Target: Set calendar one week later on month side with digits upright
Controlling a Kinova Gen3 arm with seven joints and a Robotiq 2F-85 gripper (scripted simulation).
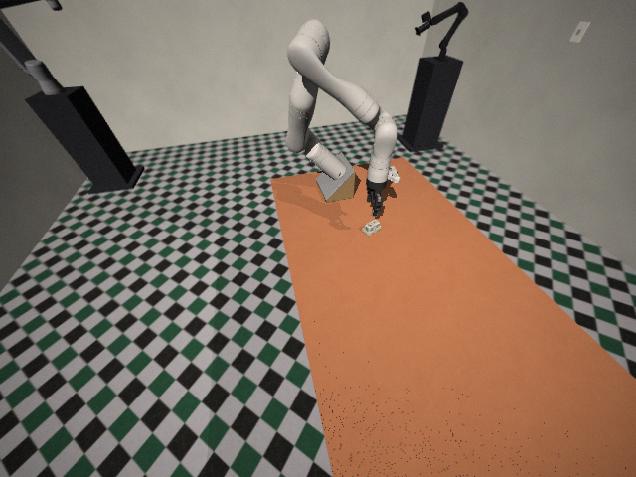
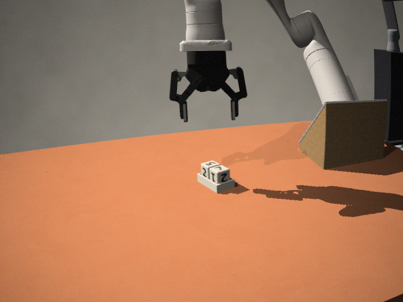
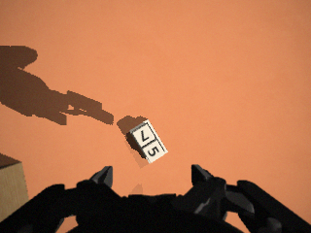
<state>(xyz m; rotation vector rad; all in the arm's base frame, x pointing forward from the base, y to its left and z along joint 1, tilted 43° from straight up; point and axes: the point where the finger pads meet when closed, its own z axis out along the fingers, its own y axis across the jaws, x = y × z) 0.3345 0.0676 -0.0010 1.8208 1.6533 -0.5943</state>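
Right now the cube is 11 cm below my hand, 3 cm to the left of it and 1 cm behind it. From my hand the other things lie so: white calendar tray (13 cm below, 2 cm to the left).
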